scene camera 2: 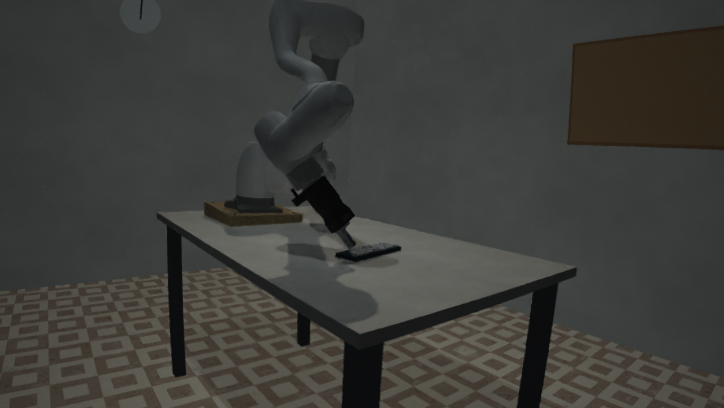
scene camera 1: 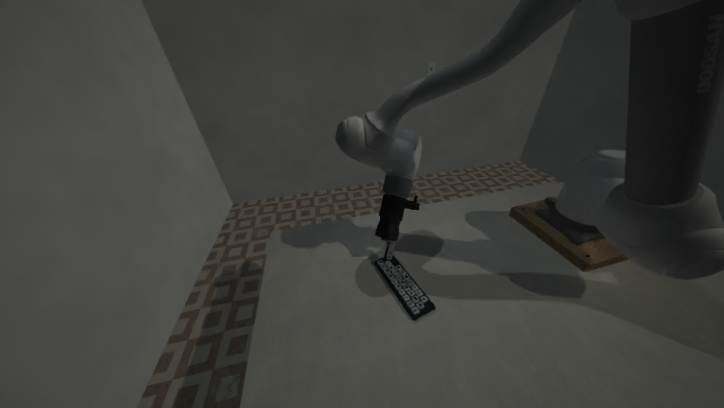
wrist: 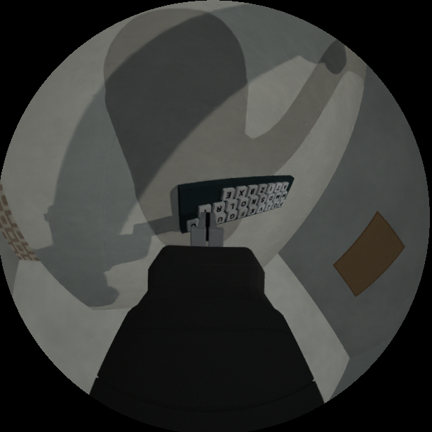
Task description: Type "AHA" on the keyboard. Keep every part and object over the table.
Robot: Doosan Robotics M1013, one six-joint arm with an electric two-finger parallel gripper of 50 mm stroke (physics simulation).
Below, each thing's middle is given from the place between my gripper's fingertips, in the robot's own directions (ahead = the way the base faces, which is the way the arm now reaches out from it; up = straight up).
Labels:
Right now my hand is 8 cm to the right of the dark keyboard [scene camera 1: 408, 292], 2 cm past it and 2 cm above it.

